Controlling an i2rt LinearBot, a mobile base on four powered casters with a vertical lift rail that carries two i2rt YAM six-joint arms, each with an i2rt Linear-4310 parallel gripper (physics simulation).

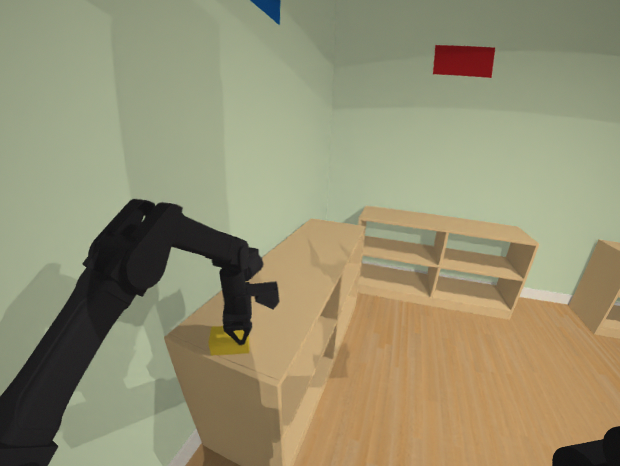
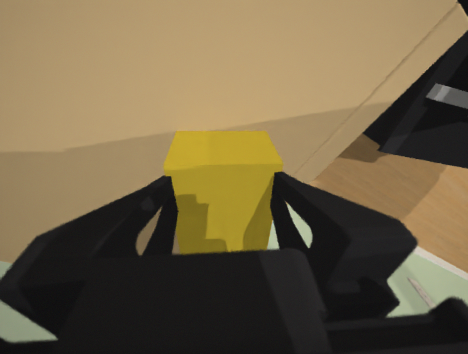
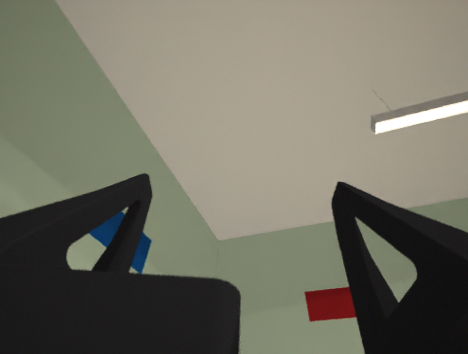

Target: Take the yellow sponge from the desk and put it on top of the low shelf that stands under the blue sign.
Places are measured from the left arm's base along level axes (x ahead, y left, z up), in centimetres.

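Where they show: left gripper, fingertip midpoint: (image 1: 241, 336) (image 2: 223, 177); right gripper, fingertip midpoint: (image 3: 241, 188).
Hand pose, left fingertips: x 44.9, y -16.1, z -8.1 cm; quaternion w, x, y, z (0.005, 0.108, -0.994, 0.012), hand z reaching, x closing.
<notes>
Things, the pixels of their centre, and the offset from my left fingertips. "spot": a spot on its surface instead. Level surfaces: height alone.
- yellow sponge, body centre: (image 2: 223, 206) (image 1: 229, 339) dx -0.6, dy +3.2, dz -0.8 cm
- low shelf, surface height: dz -3.1 cm
- blue sign, surface spot: (image 1: 270, 9) spot: dx +68.8, dy +1.3, dz +104.0 cm
The yellow sponge (image 1: 220, 346) (image 2: 225, 210) is held between the fingers of my left gripper (image 1: 241, 340) (image 2: 223, 177), which is shut on it and points down. Sponge and gripper are over the near end of the top of the low shelf (image 1: 300, 280) (image 2: 200, 65) along the left wall; whether the sponge touches the top I cannot tell. Part of the blue sign (image 1: 270, 9) (image 3: 142, 252) shows on the wall above this shelf. My right gripper (image 3: 241, 188) is open and empty, pointing up toward the ceiling. The desk does not show.
A second low shelf (image 1: 446, 220) stands at the far wall under a red sign (image 1: 463, 61) (image 3: 330, 304). Part of another shelf (image 1: 593, 285) is at the right edge. Part of my base (image 2: 430, 130) is beside the near shelf's edge. A ceiling lamp (image 3: 425, 116) hangs above.
</notes>
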